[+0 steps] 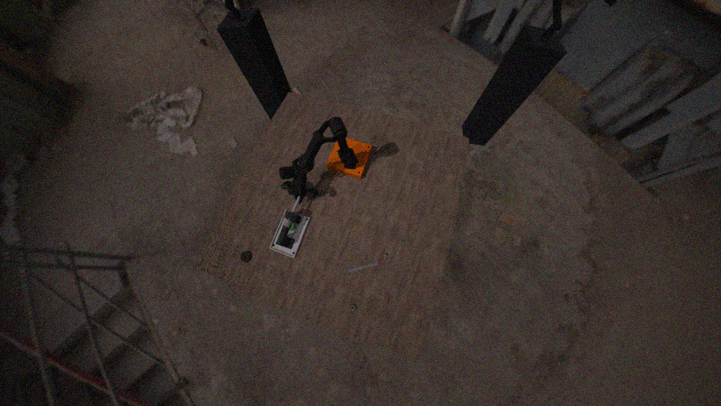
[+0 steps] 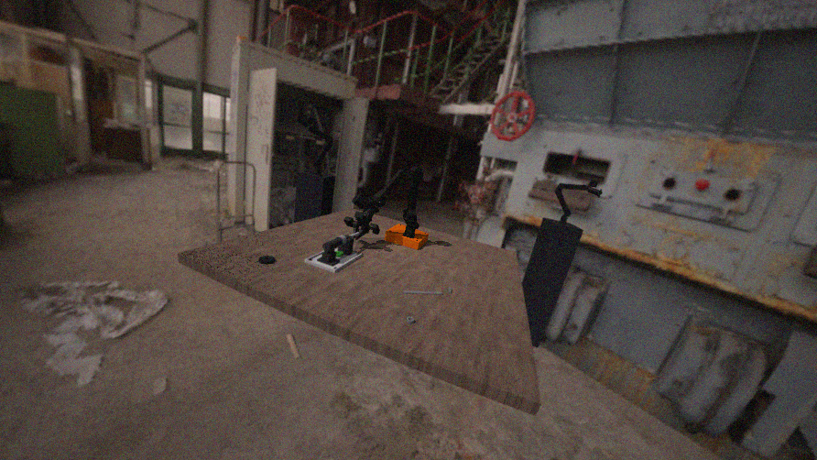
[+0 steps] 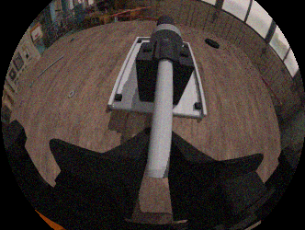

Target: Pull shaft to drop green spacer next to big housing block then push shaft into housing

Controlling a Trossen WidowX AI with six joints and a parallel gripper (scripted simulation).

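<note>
The shaft is 50 mm ahead of my gripper tip, 10 mm to the right of it and 30 mm above it. Round my gripper tip: spacer 120 mm ahead, 30 mm to the right, 40 mm below; then nut 480 mm ahead, 360 mm to the left, 50 mm below; then black disc 320 mm ahead, 260 mm to the right, 50 mm below.
</note>
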